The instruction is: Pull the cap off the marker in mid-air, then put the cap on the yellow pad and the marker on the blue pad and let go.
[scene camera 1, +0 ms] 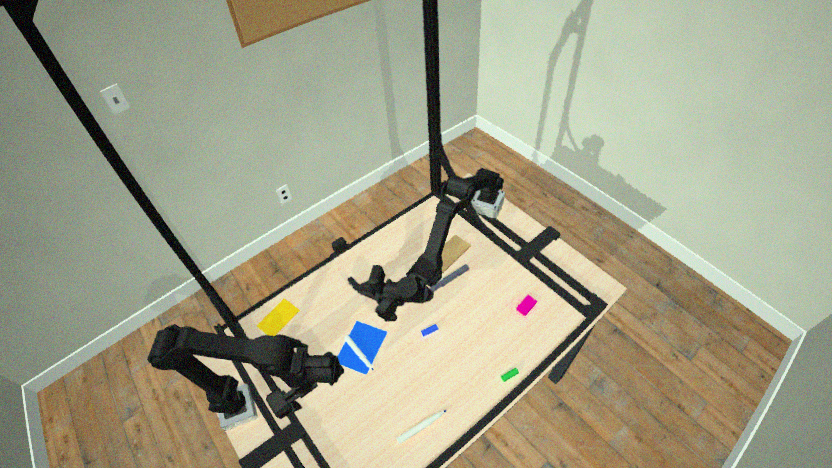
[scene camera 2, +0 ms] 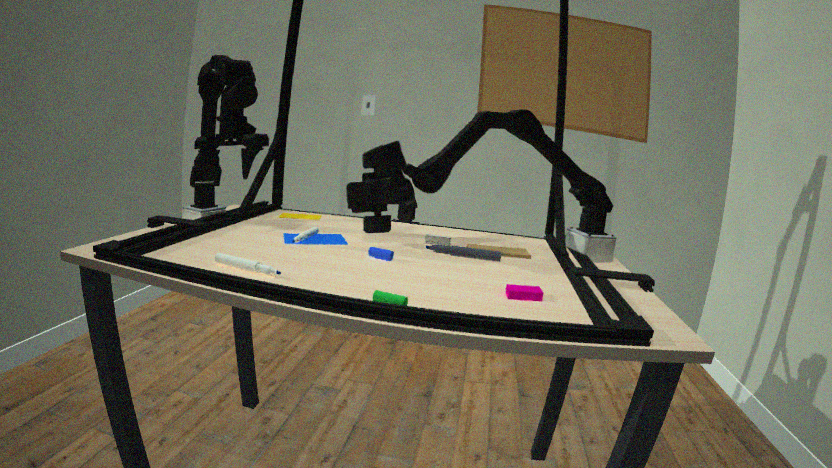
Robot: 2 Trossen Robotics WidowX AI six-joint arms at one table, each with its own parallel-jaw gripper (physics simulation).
Labels:
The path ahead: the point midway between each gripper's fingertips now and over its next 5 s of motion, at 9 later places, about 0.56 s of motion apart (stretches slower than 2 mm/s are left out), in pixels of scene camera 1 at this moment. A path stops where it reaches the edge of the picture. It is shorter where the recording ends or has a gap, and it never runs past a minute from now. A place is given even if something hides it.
My left gripper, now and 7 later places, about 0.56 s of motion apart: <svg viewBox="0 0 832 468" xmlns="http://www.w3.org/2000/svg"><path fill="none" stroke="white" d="M356 289L354 291L354 292L355 294L368 286L368 285L368 285L368 285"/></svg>
My right gripper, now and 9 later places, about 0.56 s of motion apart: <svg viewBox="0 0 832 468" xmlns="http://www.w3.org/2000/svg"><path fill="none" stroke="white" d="M316 395L313 397L314 396L315 395L324 363L333 329L336 311L336 299L339 300L341 309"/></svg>

